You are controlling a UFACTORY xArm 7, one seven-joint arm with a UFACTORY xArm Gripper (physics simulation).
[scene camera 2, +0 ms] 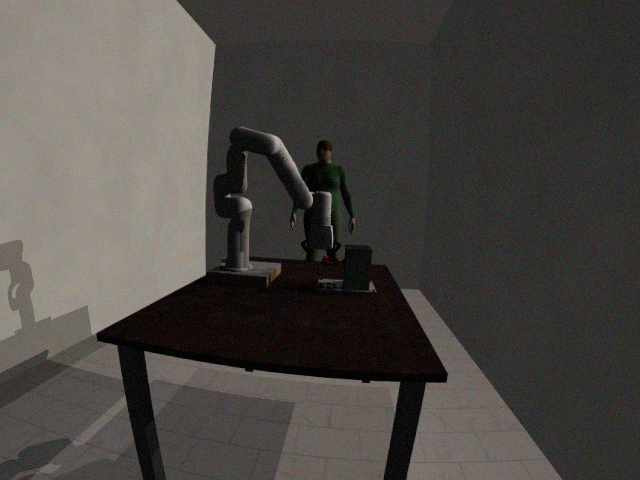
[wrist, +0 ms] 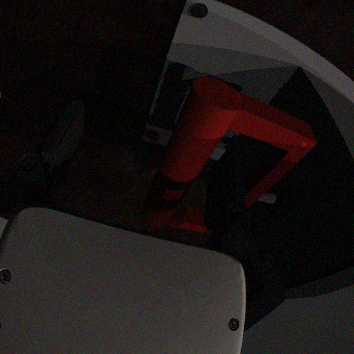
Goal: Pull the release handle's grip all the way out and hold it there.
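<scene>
The red release handle [scene camera 2: 329,259] [wrist: 272,123] is a frame with a thick round grip [wrist: 197,135] on its outer side. In the scene view it sits low beside the dark box, under the gripper. My gripper [scene camera 2: 321,253] [wrist: 152,138] is open and points down, with nothing held. In the wrist view the grip shows between the two dark fingers, nearer the right finger, which appears over the handle's opening. The gripper's pale housing covers the lower part of that view and borders the handle's near end. Contact between finger and handle cannot be told.
The dark upright box [scene camera 2: 357,267] [wrist: 320,215] stands on a light base plate [scene camera 2: 373,290] [wrist: 225,25] on the dark table [scene camera 2: 268,325]. The arm's base slab [scene camera 2: 258,269] is at the table's left. A person in green [scene camera 2: 324,178] stands behind the table.
</scene>
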